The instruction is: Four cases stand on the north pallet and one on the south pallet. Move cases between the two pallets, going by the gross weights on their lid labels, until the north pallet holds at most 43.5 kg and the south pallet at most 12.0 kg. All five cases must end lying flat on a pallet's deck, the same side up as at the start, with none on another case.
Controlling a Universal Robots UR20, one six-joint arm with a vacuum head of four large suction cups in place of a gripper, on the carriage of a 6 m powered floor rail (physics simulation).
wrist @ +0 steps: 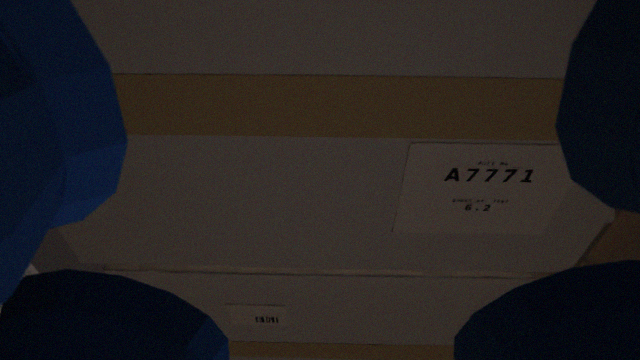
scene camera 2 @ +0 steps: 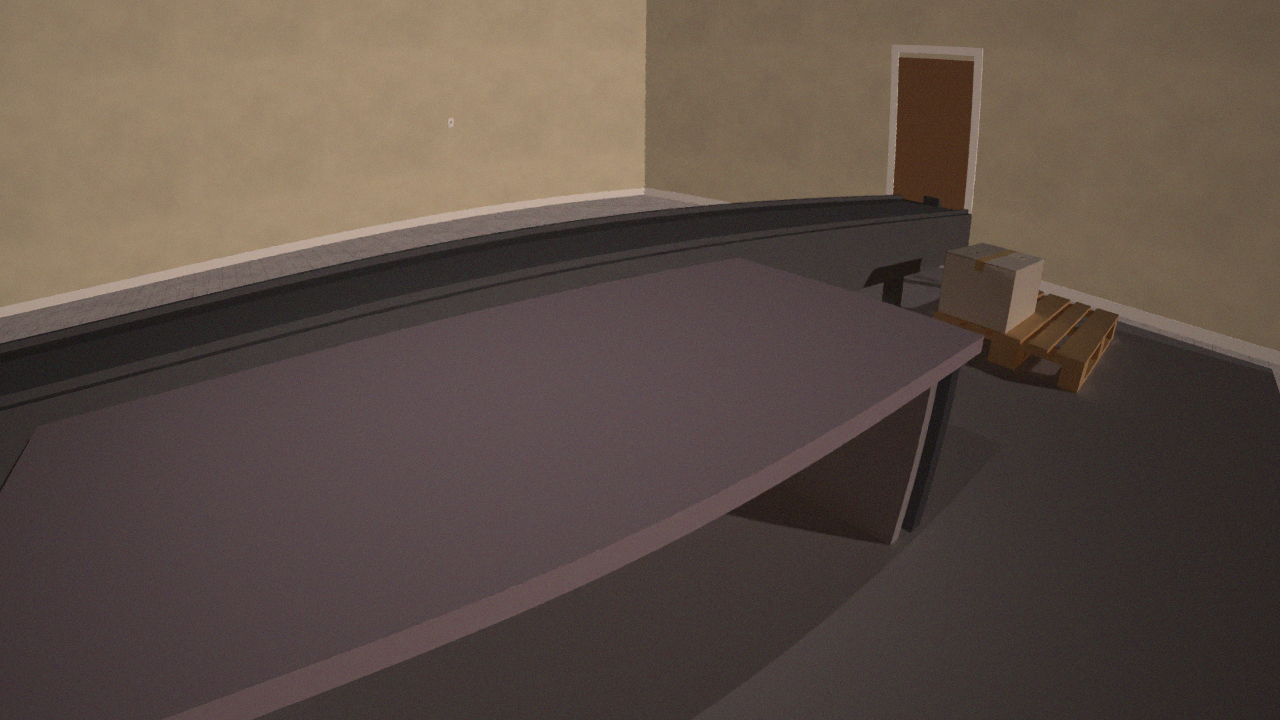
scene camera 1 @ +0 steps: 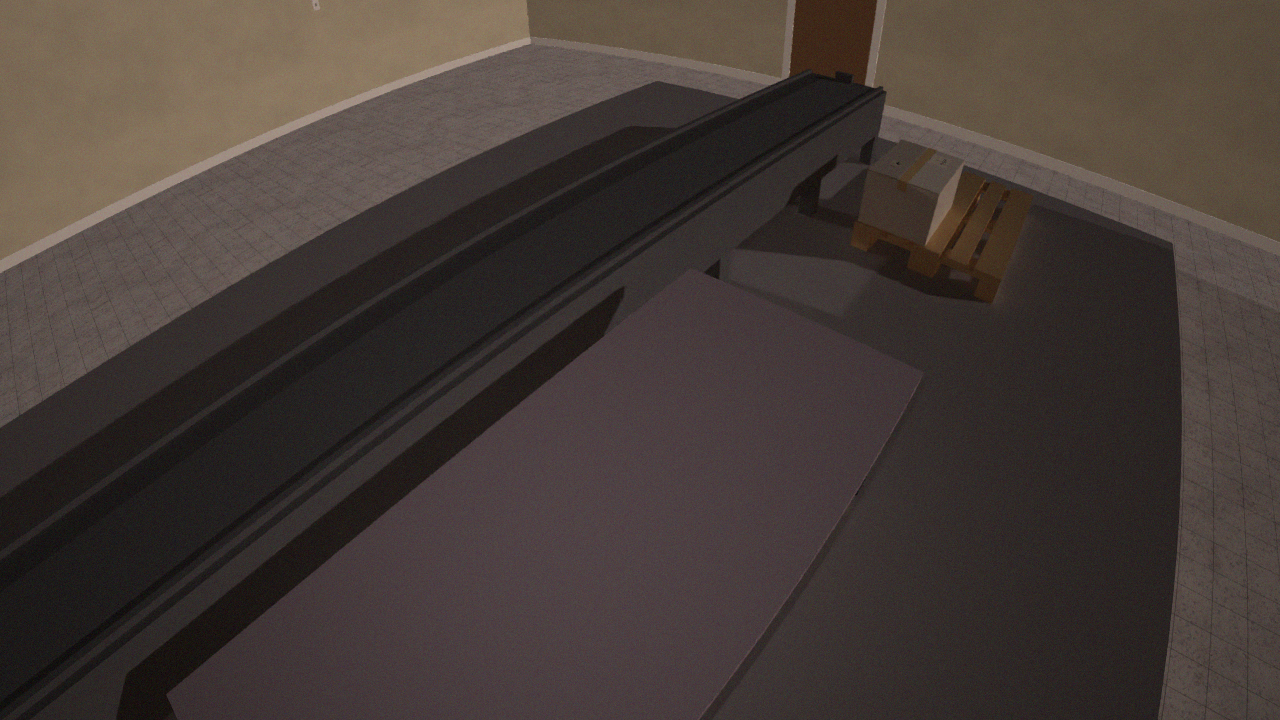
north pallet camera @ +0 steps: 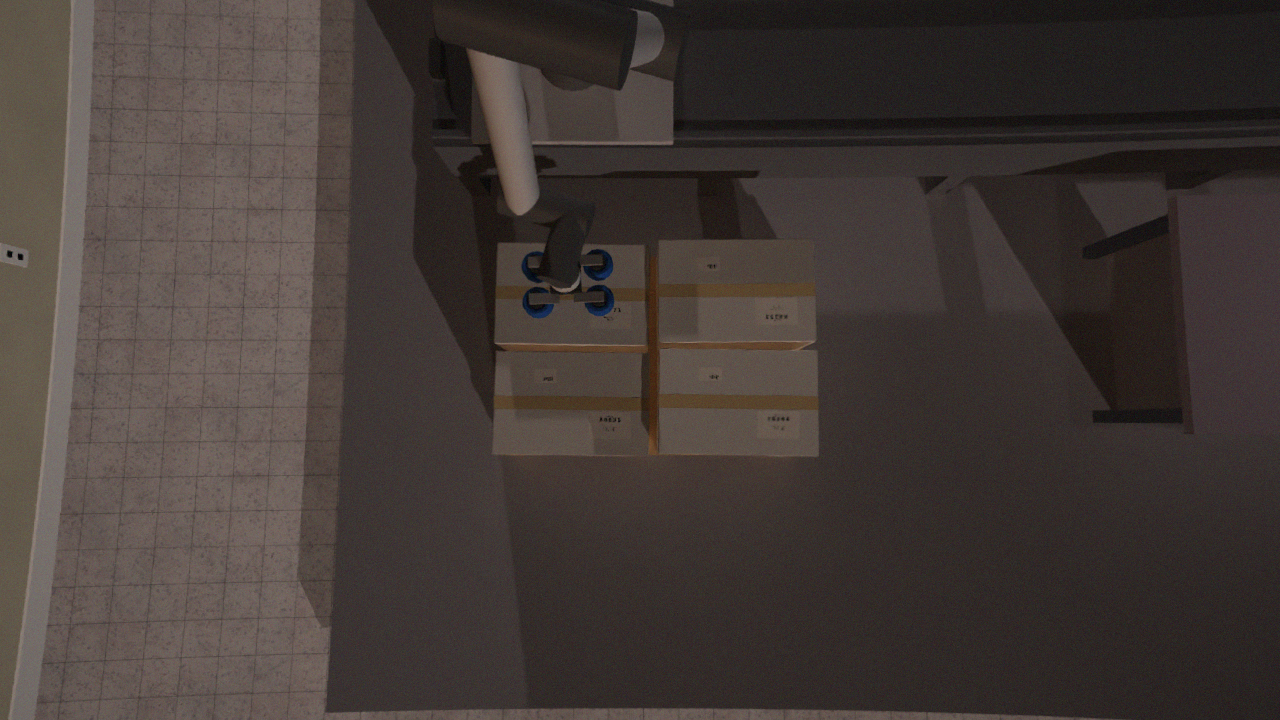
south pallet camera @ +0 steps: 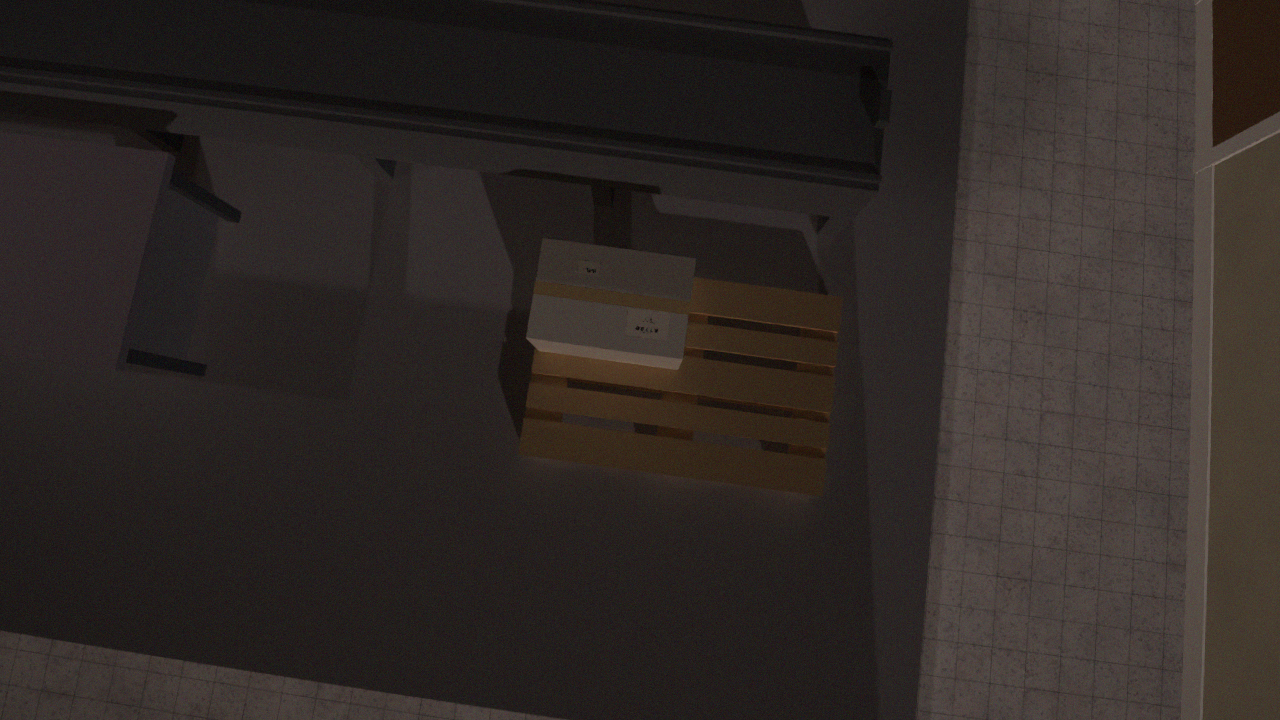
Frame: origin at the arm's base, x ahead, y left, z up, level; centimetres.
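Seen in the pictures: end effector, tool point: [wrist: 337, 246].
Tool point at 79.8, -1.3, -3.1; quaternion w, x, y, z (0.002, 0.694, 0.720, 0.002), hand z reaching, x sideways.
Offsets run from my tool point to a thing's top centre, as dx, dy, dz. Level surfaces: height alone.
My gripper [north pallet camera: 568, 283] [wrist: 330, 200], a head with four blue suction cups, is over the back-left case @[+0.3, -0.2, -14.2] [north pallet camera: 510, 329] [wrist: 250, 200] in the north pallet view. Its lid label reads A7771, 6.2. The cups are close above the lid and hold nothing; the exact gap is hidden. A back-right case @[-0.1, +59.5, -9.7] [north pallet camera: 698, 317], a front-left case @[+40.4, -0.2, -15.4] [north pallet camera: 537, 436] [wrist: 350, 305] and a front-right case @[+40.1, +59.6, -9.9] [north pallet camera: 707, 436] stand flat beside it. A strip of the north pallet [north pallet camera: 653, 394] shows between them. One case [scene camera 1: 904, 201] [scene camera 2: 980, 291] [south pallet camera: 581, 322] stands flat on the south pallet [scene camera 1: 1006, 237] [scene camera 2: 1083, 335] [south pallet camera: 671, 456], at its back left.
The dark floor rail [scene camera 1: 537, 259] [north pallet camera: 895, 80] [south pallet camera: 447, 89] runs behind both pallets. My arm [north pallet camera: 505, 125] reaches forward from its carriage [north pallet camera: 644, 111]. A mauve table @[dz -0.9] [scene camera 1: 581, 465] [scene camera 2: 492, 402] [north pallet camera: 1244, 313] [south pallet camera: 62, 232] stands between the pallets.
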